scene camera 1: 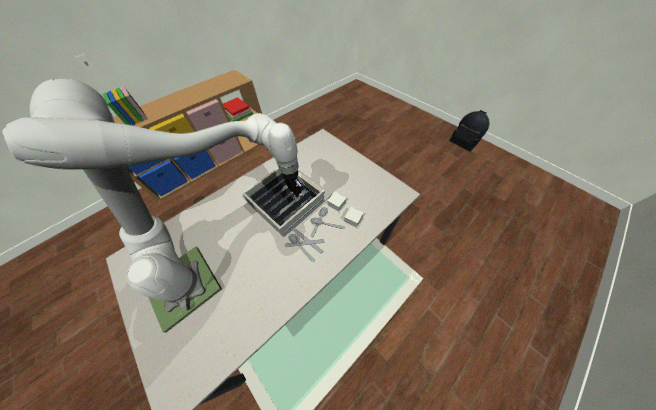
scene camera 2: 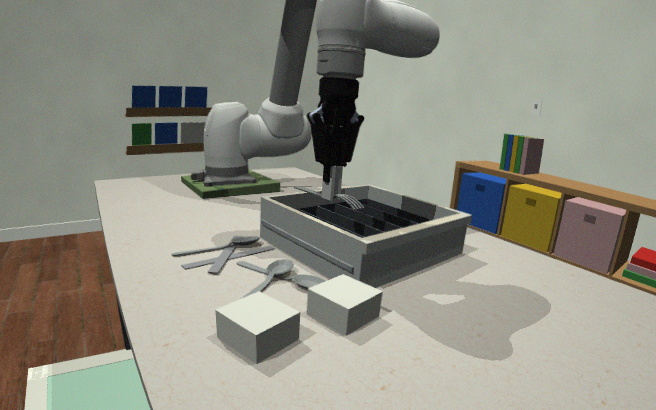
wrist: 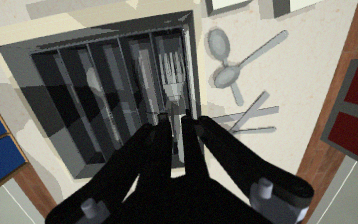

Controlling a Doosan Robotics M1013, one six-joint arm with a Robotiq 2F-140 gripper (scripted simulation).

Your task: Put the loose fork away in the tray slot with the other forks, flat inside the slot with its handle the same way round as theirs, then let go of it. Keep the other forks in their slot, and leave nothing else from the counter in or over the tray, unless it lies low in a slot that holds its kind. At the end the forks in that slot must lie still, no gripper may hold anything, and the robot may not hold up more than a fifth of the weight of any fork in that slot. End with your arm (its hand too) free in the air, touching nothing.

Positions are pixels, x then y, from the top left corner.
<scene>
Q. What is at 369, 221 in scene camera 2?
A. A cutlery tray.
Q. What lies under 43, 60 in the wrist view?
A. A cutlery tray.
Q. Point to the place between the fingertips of my gripper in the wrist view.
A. At 176, 106
</scene>
